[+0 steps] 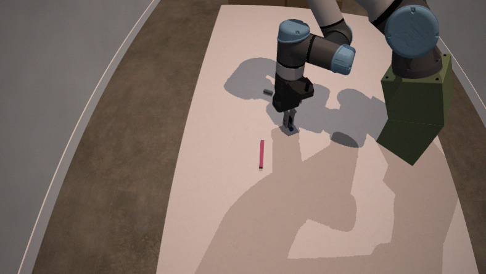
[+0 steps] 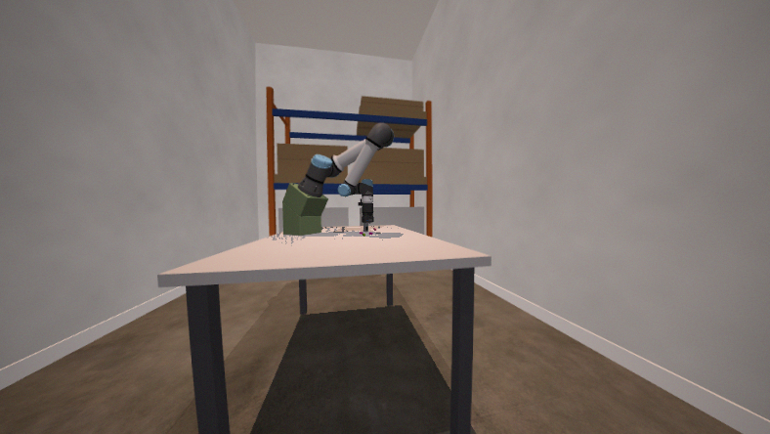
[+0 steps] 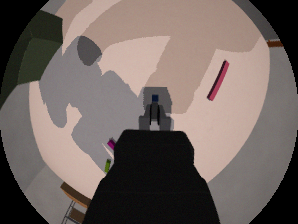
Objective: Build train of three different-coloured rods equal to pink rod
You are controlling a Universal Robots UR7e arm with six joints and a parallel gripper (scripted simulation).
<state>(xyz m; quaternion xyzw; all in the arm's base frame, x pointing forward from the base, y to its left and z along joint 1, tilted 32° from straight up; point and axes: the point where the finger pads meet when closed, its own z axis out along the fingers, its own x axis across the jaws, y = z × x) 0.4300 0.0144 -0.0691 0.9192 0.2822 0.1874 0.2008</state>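
My hand is 20 mm to the right of the blue rod, 10 mm past it and 10 mm above it. The rest, counted from my hand: lime rod: 190 mm to the right, 20 mm behind, 10 mm below; pink rod: 120 mm to the left, 70 mm ahead, 10 mm below; magenta rod: 110 mm to the right, 30 mm behind, 10 mm below.
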